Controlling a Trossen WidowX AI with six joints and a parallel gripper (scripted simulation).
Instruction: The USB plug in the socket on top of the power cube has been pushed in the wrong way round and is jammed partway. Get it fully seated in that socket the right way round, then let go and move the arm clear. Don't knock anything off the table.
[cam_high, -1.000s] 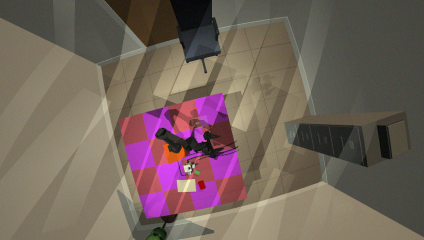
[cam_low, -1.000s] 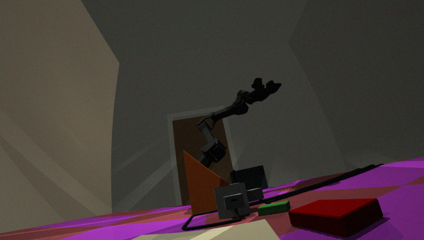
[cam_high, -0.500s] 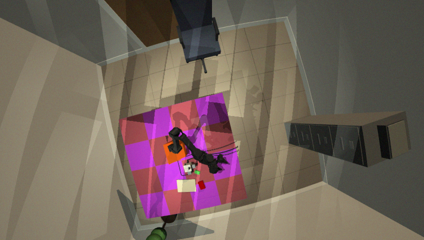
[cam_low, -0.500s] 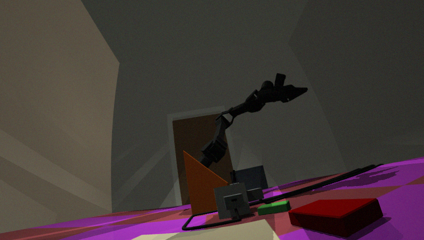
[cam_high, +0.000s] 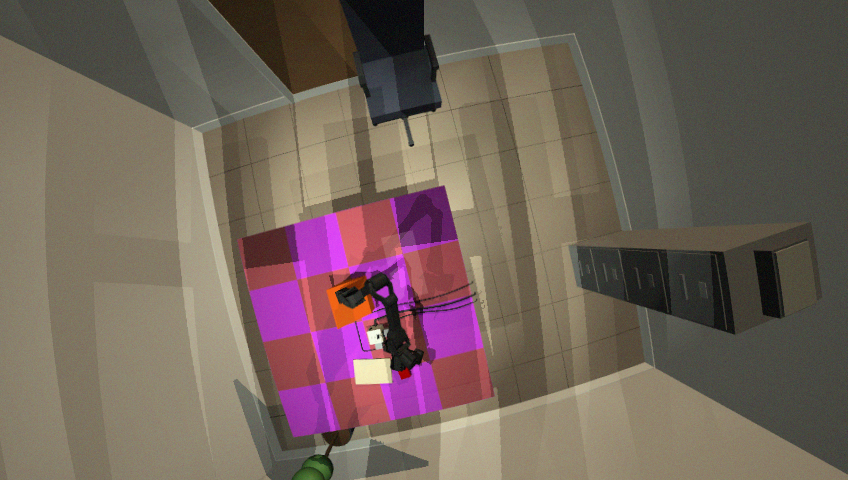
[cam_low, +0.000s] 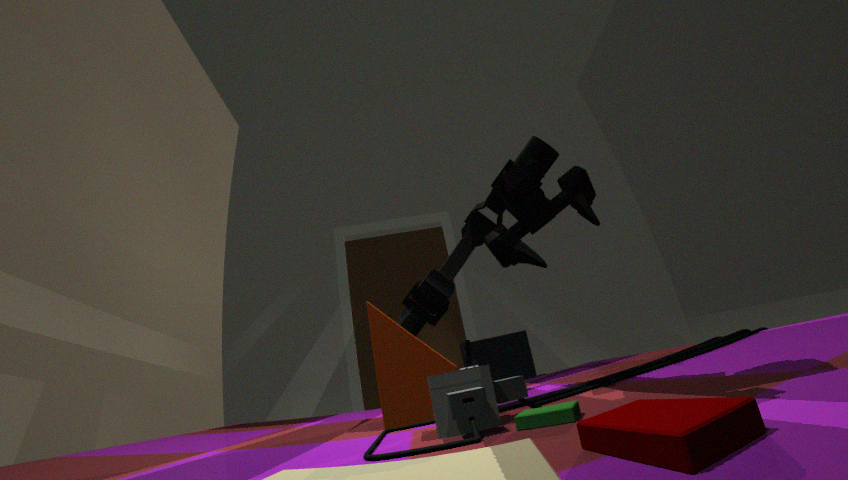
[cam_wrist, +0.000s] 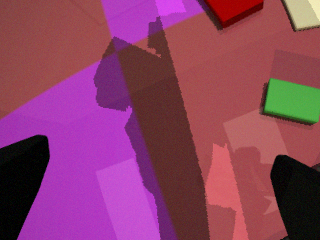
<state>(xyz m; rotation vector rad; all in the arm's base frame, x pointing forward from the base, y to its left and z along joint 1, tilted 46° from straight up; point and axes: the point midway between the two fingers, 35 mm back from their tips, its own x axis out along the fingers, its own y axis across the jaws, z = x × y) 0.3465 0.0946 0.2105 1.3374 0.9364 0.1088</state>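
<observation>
Now: the dark USB plug 80 mm behind my gripper tip, 150 mm to the right of it and 110 mm below it. The rest, counted from my gripper tip: green block: 20 mm ahead, 100 mm to the right, 190 mm below; then USB socket: 80 mm behind, 150 mm to the right, 130 mm below; then flat red block: 180 mm ahead, 110 mm to the right, 190 mm below.
</observation>
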